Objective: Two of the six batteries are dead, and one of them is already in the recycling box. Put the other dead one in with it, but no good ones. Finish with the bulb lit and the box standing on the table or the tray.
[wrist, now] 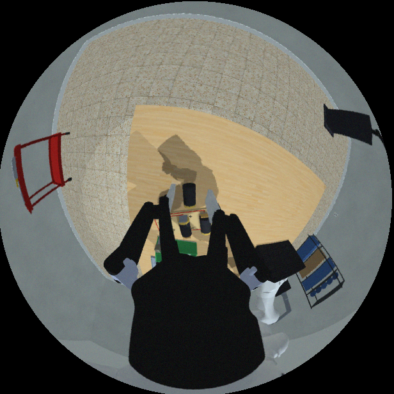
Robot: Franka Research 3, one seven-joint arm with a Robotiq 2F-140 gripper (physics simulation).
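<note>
My gripper [190, 192] is partly open, its two grey fingertips standing apart on either side of a black battery [189, 195], with a gap on each side. This battery is at the far edge of the red-lined area. A second black battery [185, 228] with a yellowish band is nearer the gripper's palm, and a third battery [205, 224] is to its right, close to the right finger. A green object [186, 247] shows partly between the finger linkages; whether it is the recycling box I cannot tell. The bulb cannot be made out.
The wooden table [250, 165] carries the shadows of the arm and gripper. A red-framed object [56, 160] stands off the left side. A black panel [350, 125] is at the far right. A blue and brown rack [308, 280] stands at the lower right, beyond a black box shape [280, 261].
</note>
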